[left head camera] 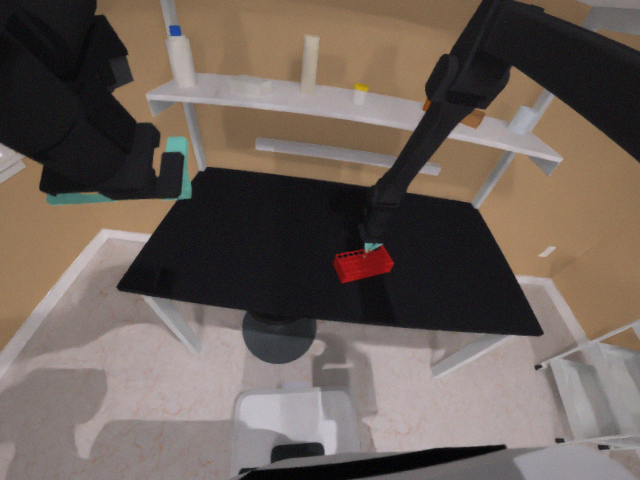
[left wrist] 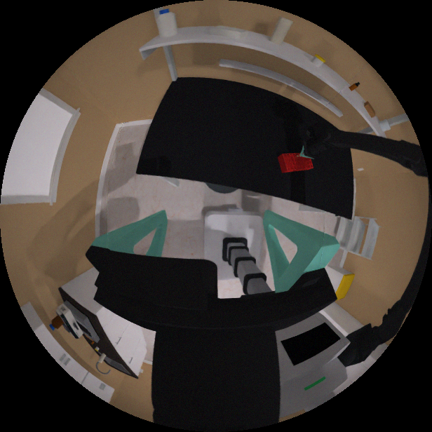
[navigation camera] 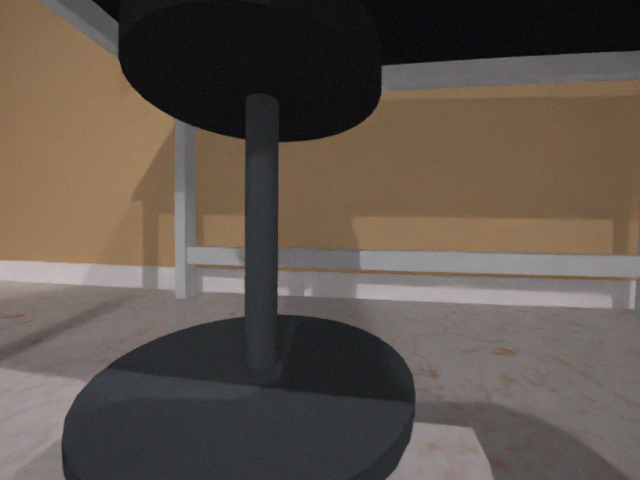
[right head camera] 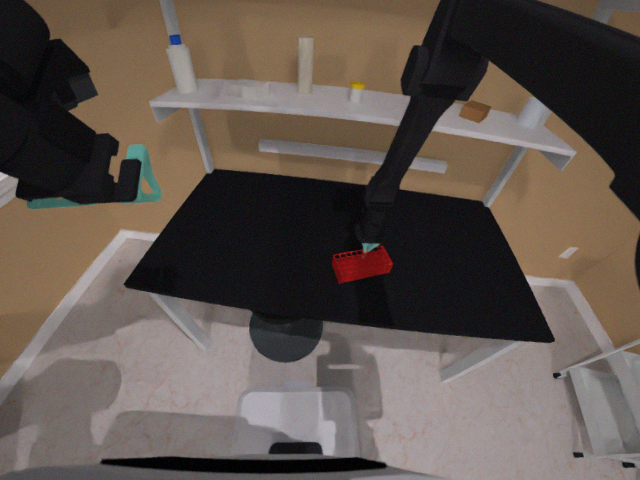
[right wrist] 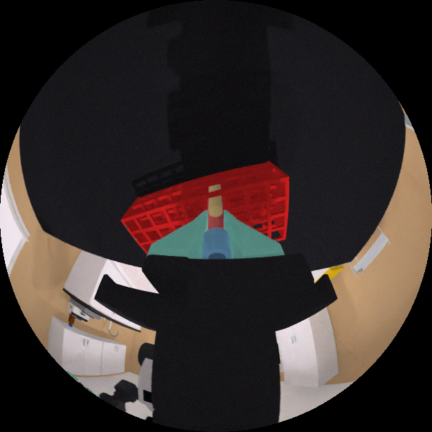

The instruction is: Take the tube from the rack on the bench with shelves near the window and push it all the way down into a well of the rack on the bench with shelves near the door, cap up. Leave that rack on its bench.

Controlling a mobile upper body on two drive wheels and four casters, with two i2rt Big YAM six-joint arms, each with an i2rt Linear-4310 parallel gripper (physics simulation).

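Frame: origin at the left arm's base, x ahead, y left, z up, level; metres.
Where they show: left gripper, fingertip midpoint: (left head camera: 153, 194) (right head camera: 127, 198); right gripper, fingertip midpoint: (left head camera: 367, 250) (right head camera: 366, 250).
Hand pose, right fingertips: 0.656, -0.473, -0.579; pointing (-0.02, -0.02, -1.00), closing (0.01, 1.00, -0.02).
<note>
After its pixels a point has its place, as x, y, z.
A red rack (left head camera: 363, 268) {0.602, -0.455, -0.618} (right head camera: 362, 268) {0.603, -0.459, -0.617} (left wrist: 295, 164) (right wrist: 272, 170) stands on the black-topped bench (left head camera: 248, 232) {0.800, -0.025, -0.648} (right head camera: 248, 232) {0.801, -0.019, -0.648} (left wrist: 210, 130). In the right wrist view, the tube (right wrist: 216, 241) has a blue cap, a reddish upper part and a yellowish lower part, and stands cap up in the rack. My right gripper (left head camera: 368, 248) {0.656, -0.473, -0.579} (right head camera: 367, 248) {0.656, -0.473, -0.579} (left wrist: 301, 155) (right wrist: 215, 215) is at the rack's top, its fingers shut on the tube just below the cap. My left gripper (left head camera: 178, 167) (right head camera: 139, 174) (left wrist: 214, 215) is open and empty, high off to the left. A second rack does not show.
A white shelf (left head camera: 289, 98) {0.993, -0.176, -0.191} (right head camera: 289, 101) {0.978, -0.191, -0.191} with bottles and boxes runs above the bench's back. A round stool (left head camera: 279, 335) {0.655, -0.142, -1.380} (right head camera: 285, 335) {0.648, -0.142, -1.380} (navigation camera: 261, 232) {0.701, -0.148, -1.177} stands partly under the front edge. A white cart (left head camera: 594, 392) {0.098, -2.050, -1.277} (right head camera: 604, 403) {0.119, -1.951, -1.278} is at the lower right.
</note>
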